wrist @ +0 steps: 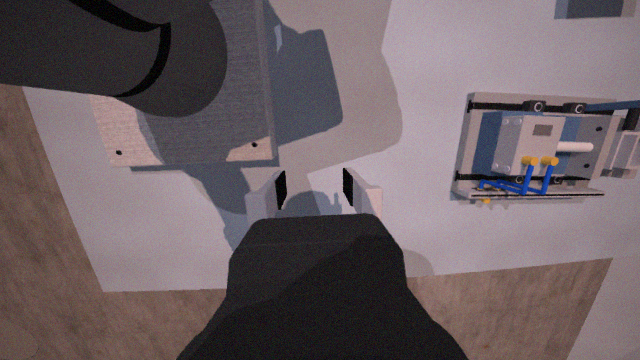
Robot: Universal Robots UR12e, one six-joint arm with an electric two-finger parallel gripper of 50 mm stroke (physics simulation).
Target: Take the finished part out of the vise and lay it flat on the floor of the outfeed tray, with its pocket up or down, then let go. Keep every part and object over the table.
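Seen in the pictures: gripper, fingertip midpoint: [314, 181]; arm's base at its link origin: [165, 51].
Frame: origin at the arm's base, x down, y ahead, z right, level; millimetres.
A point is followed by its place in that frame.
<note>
The vise [507, 142] {x -34, y 538, z 81 mm} is at the right of the wrist view, a grey block on a blue body with a white rod, yellow fittings and blue tubes. A small dark rectangle shows on its top face; whether this is the finished part's pocket or a label, I cannot tell, and the part is not clearly made out. My gripper [314, 181] {x -157, y 237, z 138 mm} is open and empty, well to the left of the vise. A dark recess with a pale rim [561, 9] {x 45, y 652, z -163 mm} is cut off at the top right; I cannot tell whether it is the outfeed tray.
A large grey block [210, 135] {x 2, y 63, z 119 mm} with dark holes stands at the upper left, partly behind a dark arm link [190, 60] {x -61, y 75, z 26 mm}. A clear box-like piece [626, 150] {x -64, y 713, z 71 mm} is beside the vise at the right edge. The pale table top's edges show at the left and bottom, with brown floor beyond.
</note>
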